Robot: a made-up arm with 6 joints.
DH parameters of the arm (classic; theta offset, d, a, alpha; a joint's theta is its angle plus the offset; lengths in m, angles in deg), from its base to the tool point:
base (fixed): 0 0.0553 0.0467 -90
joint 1: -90 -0.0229 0.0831 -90
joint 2: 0 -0.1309 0.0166 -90
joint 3: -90 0.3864 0.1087 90
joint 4: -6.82 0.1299 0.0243 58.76
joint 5: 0 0.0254 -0.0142 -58.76
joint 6: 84.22 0 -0.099 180
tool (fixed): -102.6 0.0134 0 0
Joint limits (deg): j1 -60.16..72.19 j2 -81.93..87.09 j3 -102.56..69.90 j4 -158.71..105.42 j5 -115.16..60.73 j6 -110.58..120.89
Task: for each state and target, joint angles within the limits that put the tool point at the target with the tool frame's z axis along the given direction. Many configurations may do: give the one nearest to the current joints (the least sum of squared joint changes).
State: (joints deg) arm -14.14 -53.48 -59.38 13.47 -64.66 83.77
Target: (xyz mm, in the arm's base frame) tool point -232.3 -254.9 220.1 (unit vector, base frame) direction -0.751 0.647 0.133
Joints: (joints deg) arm -43.91 -67.22 -36.98 10.02 -79.90 73.15
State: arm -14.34 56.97 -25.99 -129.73 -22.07 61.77
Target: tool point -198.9 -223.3 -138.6 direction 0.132 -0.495 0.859
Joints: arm 24.06 41.74 -0.91 -141.08 21.08 59.49
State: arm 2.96 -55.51 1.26 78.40 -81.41 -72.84
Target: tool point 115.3 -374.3 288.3 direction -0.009 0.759 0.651
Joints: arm 40.97 -49.22 -4.76 30.86 -36.99 -62.32
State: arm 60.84 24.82 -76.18 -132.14 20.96 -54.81
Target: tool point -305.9 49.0 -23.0 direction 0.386 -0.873 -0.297
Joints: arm 72.08 75.68 -33.12 -158.71 11.54 -101.21
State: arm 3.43 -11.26 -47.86 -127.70 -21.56 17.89
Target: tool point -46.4 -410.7 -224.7 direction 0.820 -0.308 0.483
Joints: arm -17.20 25.30 -38.98 -142.99 -38.82 18.92
